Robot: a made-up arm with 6 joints.
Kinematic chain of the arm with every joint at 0, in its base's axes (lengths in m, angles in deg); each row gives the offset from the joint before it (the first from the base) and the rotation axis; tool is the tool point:
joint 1: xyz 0 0 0.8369 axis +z
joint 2: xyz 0.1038 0 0 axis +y
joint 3: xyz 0 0 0.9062 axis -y
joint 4: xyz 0 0 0.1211 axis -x
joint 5: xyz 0.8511 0 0 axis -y
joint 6: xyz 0.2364 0 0 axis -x
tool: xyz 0 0 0
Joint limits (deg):
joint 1: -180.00..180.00
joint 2: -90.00..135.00
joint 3: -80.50..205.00
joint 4: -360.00..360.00
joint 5: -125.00..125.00
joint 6: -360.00..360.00
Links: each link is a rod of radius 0.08 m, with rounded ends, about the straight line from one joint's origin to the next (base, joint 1, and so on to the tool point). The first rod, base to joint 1, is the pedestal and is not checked.
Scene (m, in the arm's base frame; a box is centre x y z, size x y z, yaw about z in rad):
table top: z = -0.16
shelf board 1: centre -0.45 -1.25 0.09 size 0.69 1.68 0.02 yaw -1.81
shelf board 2: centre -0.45 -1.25 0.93 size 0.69 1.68 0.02 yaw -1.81
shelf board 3: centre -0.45 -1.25 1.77 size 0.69 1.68 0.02 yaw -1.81
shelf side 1: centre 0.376 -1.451 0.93 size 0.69 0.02 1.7 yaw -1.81
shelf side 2: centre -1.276 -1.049 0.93 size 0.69 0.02 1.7 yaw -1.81
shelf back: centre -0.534 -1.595 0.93 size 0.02 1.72 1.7 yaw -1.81
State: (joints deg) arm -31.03 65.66 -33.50 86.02 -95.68 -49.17
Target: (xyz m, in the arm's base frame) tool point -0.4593 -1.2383 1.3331
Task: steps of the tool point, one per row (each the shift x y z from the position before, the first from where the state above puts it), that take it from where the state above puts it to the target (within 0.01 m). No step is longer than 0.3 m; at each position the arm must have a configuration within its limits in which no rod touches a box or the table.
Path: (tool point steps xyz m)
1: -0.1150 -0.1109 0.2242
2: -0.1633 -0.0467 0.2092
3: -0.1795 0.0275 0.1828
4: -0.1637 0.0970 0.1475
5: -0.1757 0.0116 0.0913
6: -0.1626 0.0668 0.1016
7: -0.0494 -0.2123 0.0316
8: -0.0507 -0.2084 -0.0003
9: -0.0507 -0.1973 -0.0314

